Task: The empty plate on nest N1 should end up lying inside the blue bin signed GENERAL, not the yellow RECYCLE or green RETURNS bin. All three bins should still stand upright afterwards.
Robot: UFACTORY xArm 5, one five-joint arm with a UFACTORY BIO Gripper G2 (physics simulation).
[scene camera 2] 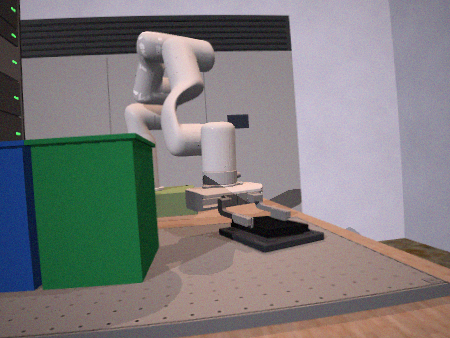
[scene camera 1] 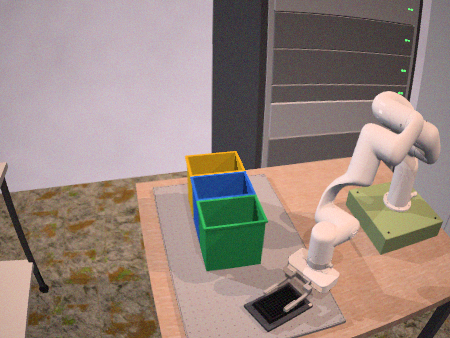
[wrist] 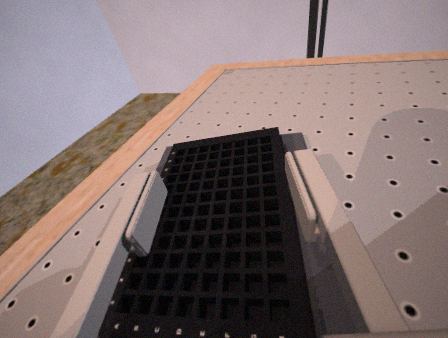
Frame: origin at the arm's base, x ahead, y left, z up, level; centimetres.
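Where they show: hand, its tool point: (scene camera 2: 262,217) (scene camera 1: 280,298) (wrist: 220,201); arm's base, origin of its link: (scene camera 1: 396,202).
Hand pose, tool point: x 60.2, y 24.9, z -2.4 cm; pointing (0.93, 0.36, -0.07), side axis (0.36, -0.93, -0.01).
Note:
Things, the pixels of their top centre, and the offset from my tool point. Level surfaces: height alone.
- empty plate, centre of its top: (wrist: 211,199) (scene camera 2: 267,220) (scene camera 1: 280,301) dx +0.4, dy +0.8, dz -0.5 cm
- dark grey nest N1, centre of its top: (wrist: 219,216) (scene camera 2: 267,229) (scene camera 1: 279,304) dx +0.3, dy +0.7, dz -2.2 cm
- blue GENERAL bin, centre of its top: (scene camera 2: 12,148) (scene camera 1: 222,185) dx +6.1, dy -38.3, dz +14.4 cm
- yellow RECYCLE bin, centre of its top: (scene camera 1: 214,163) dx +5.0, dy -51.3, dz +14.4 cm
- green RETURNS bin, centre of its top: (scene camera 2: 102,142) (scene camera 1: 231,211) dx +7.1, dy -25.3, dz +14.4 cm
- perforated grey mat, height of its surface: dz -3.6 cm
- wooden table, height of its surface: dz -4.9 cm
The empty plate (scene camera 1: 281,301) (scene camera 2: 277,228) (wrist: 225,220), black with a grid of wells, lies flat on the dark grey nest N1 (scene camera 1: 256,317) (scene camera 2: 270,246) (wrist: 296,141). My gripper (scene camera 1: 277,300) (scene camera 2: 264,219) (wrist: 222,200) points down over it and is shut on the plate, one finger pad against each long side. The blue GENERAL bin (scene camera 1: 220,185) (scene camera 2: 15,215) stands upright between the yellow RECYCLE bin (scene camera 1: 212,164) and the green RETURNS bin (scene camera 1: 232,245) (scene camera 2: 90,215), which also stand upright. The floor of the blue bin is hidden.
The green bin is the bin nearest the nest. All stand on a perforated grey mat (scene camera 1: 185,295) (scene camera 2: 225,300) on a wooden table (scene camera 1: 295,185). The arm's green base block (scene camera 1: 410,237) stands at the right in scene camera 1, with a dark rack (scene camera 1: 340,70) behind the table.

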